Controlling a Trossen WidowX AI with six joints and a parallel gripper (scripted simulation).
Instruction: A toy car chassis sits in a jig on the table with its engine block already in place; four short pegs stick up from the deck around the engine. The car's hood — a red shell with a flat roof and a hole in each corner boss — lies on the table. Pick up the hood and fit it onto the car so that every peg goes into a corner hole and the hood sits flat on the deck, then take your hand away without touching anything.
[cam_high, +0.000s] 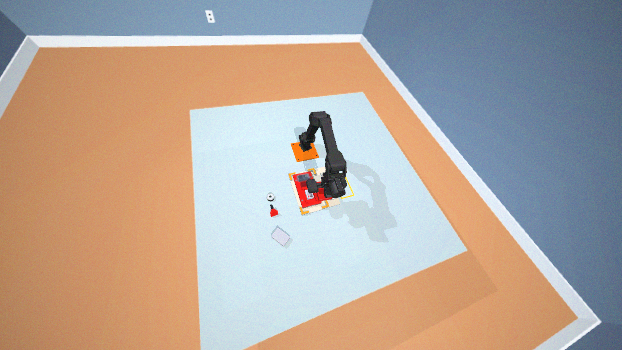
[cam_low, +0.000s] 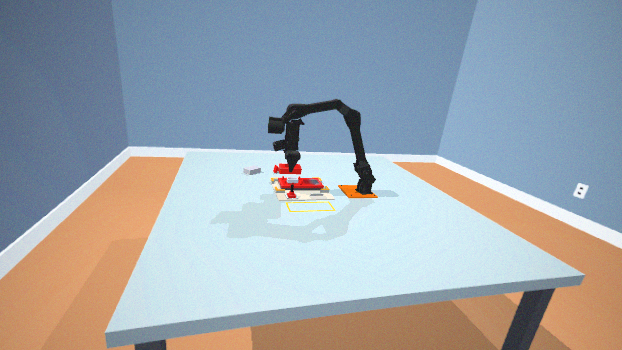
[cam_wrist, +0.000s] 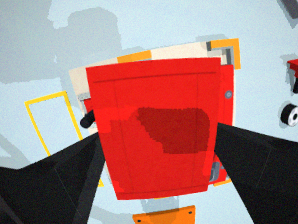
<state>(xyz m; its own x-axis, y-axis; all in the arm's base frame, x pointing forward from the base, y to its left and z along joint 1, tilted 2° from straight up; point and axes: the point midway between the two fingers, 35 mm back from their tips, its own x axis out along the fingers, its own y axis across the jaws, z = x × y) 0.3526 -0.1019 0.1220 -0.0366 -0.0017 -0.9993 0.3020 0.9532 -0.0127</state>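
The grey engine block is 8 cm below my gripper tip, 4 cm to the right of it and 4 cm behind it. The rest, counted from my gripper tip: small wheel (24 cm to the right, 13 cm behind, 10 cm below); then red hood (1 cm above).
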